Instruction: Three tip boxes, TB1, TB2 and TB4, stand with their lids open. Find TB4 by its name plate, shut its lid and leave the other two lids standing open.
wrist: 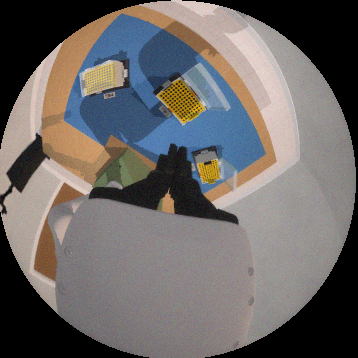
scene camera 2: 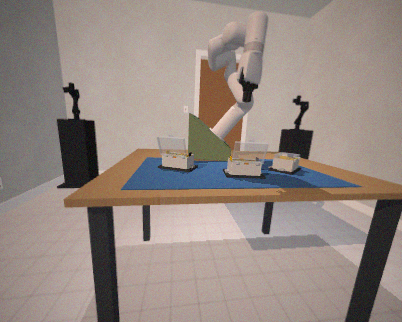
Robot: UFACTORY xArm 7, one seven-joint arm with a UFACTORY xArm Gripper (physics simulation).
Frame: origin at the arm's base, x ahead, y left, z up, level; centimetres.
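Seen in the pictures: gripper, between the fingertips: (wrist: 174, 156) (scene camera 2: 246, 101); arm's base, origin of its link: (scene camera 2: 216, 135).
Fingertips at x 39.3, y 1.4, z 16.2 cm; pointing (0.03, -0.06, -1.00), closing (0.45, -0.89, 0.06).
Offsets run from my fingertips to a thing's middle. "*": to the spot under its first point. Level surfaces: height alone.
A white tip box @[dx -5.8, dy +24.8, dz -25.9 cm] (scene camera 2: 285, 164) (wrist: 102, 79) at the mat's right in the scene view has its clear lid down over its yellow tips; whether it is fully seated is hard to tell. Its name plate @[* dx -10.1, dy +21.0, dz -29.6 cm] (wrist: 109, 95) is blurred but looks like TB4. The middle box @[dx +1.6, dy +0.4, dz -26.5 cm] (scene camera 2: 245, 167) (wrist: 184, 101) has its clear lid @[* dx +10.8, dy +0.8, dz -18.7 cm] (scene camera 2: 255, 151) (wrist: 206, 86) standing open; its plate @[* dx -3.8, dy +0.9, dz -29.6 cm] (wrist: 165, 111) is unreadable. The box @[dx -9.7, dy -26.1, dz -26.5 cm] (scene camera 2: 177, 161) (wrist: 209, 170) at the left in the scene view also has its lid @[* dx -1.5, dy -29.9, dz -18.7 cm] (scene camera 2: 171, 145) (wrist: 229, 175) open. My gripper (scene camera 2: 247, 100) (wrist: 174, 156) is shut and empty, high above the table.
The boxes stand on a blue mat @[dz -29.8 cm] (scene camera 2: 150, 181) (wrist: 227, 131) on a wooden table @[dz -30.1 cm] (scene camera 2: 95, 194). A green angular panel (scene camera 2: 202, 142) (wrist: 127, 167) stands behind the mat, near the arm's base. Black pedestals (scene camera 2: 77, 152) (scene camera 2: 296, 142) stand beyond the table on both sides.
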